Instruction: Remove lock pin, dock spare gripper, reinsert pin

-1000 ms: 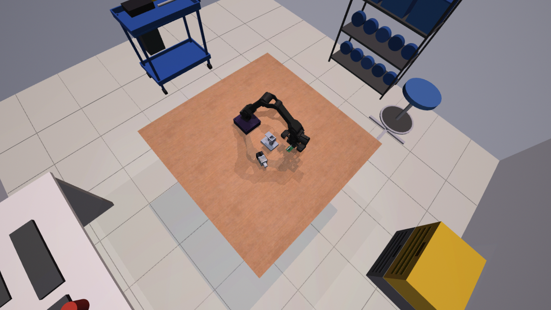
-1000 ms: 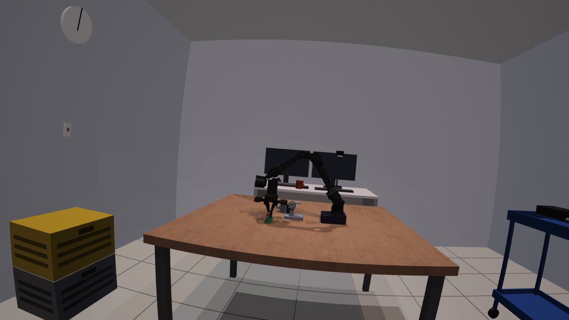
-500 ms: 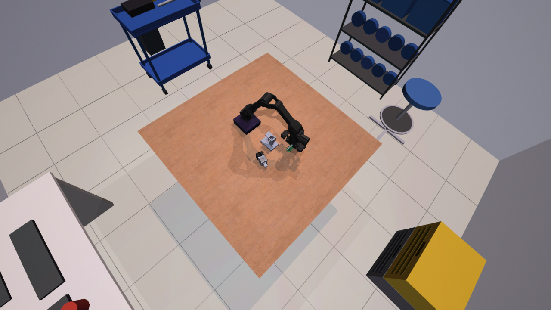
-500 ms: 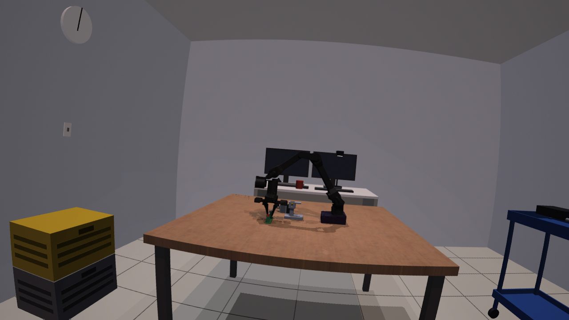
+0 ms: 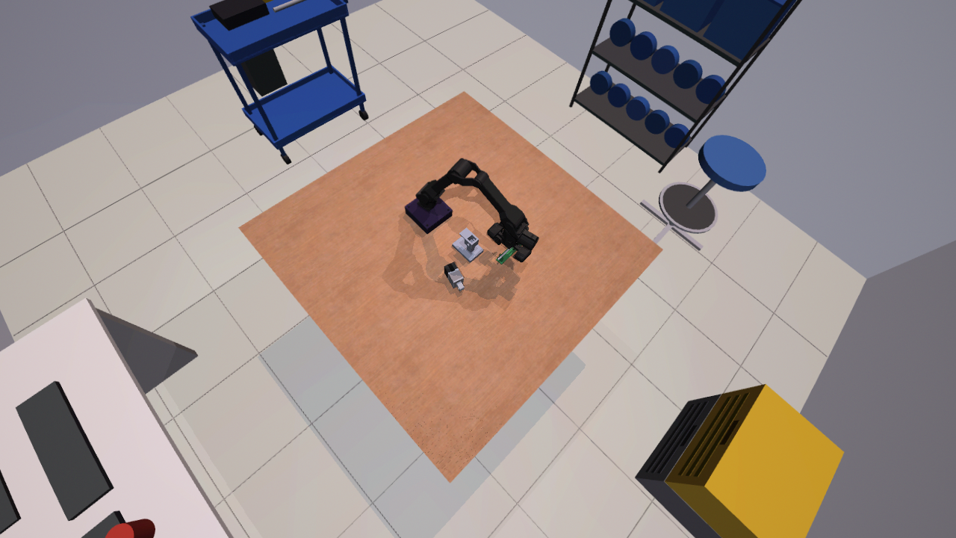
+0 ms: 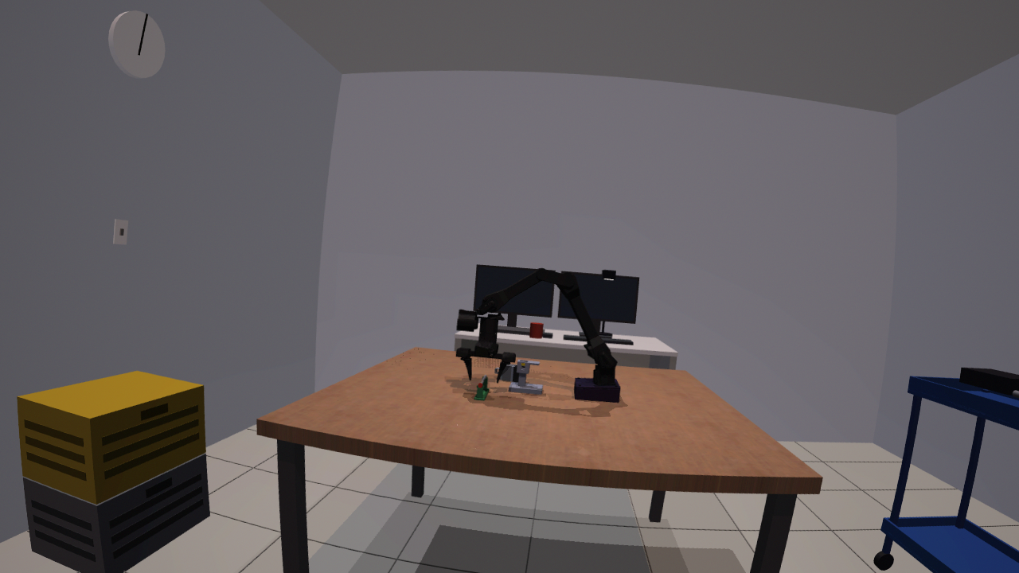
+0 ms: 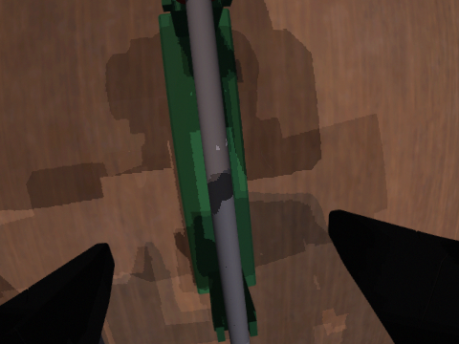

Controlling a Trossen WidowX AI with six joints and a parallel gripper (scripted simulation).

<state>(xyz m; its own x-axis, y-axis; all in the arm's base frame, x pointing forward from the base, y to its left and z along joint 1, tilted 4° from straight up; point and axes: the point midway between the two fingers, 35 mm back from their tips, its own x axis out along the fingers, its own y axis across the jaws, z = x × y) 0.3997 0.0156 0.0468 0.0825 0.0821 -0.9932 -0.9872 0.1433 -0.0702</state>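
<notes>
My gripper tip is 20 mm to the right of the green pin cradle and 10 mm above it. Also, from my gripper tip: spare gripper 100 mm behind, 220 mm to the right, 10 mm below; then grey mount 140 mm behind, 70 mm to the right, 10 mm above.
</notes>
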